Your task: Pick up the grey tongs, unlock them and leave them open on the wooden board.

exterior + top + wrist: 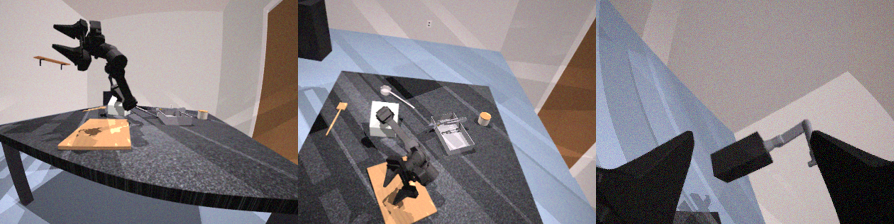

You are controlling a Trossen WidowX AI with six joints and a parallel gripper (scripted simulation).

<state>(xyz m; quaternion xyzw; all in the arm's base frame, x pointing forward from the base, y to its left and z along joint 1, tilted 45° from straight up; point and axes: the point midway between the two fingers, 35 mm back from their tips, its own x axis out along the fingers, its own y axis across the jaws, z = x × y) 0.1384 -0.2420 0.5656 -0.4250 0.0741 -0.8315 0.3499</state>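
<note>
Right now the roasting tin is 650 mm to the left of my gripper tip, 320 mm below it and 270 mm ahead of it. From my gripper tip the other things lie so: small cup: 830 mm to the left, 510 mm ahead, 310 mm below; then wooden board: 340 mm below, 210 mm to the left, 10 mm ahead.
</note>
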